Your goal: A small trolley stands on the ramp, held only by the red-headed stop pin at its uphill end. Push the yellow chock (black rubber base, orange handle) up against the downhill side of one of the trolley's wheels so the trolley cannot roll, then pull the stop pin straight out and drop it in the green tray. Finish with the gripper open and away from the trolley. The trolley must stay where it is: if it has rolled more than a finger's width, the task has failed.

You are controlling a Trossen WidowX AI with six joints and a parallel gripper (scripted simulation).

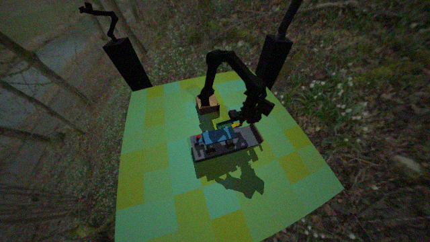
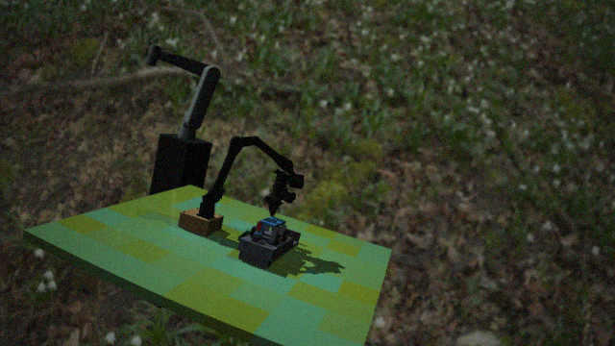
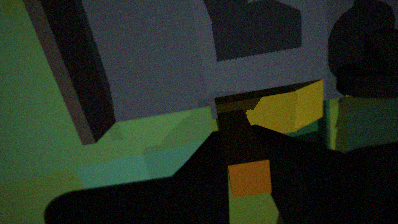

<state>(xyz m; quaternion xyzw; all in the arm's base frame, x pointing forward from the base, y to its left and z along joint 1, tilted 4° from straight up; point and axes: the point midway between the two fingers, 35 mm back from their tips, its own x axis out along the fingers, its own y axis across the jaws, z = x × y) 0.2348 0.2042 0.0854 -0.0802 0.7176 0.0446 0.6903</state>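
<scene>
The red-headed stop pin lies 9 cm ahead of my gripper tip and 27 cm to the right of it. Round my gripper tip: yellow chock (1 cm ahead, 2 cm to the right, 1 cm below); then raised lip (4 cm ahead, 12 cm to the left, 10 cm below); then green tray (5 cm behind, 7 cm to the right, 13 cm below).
</scene>
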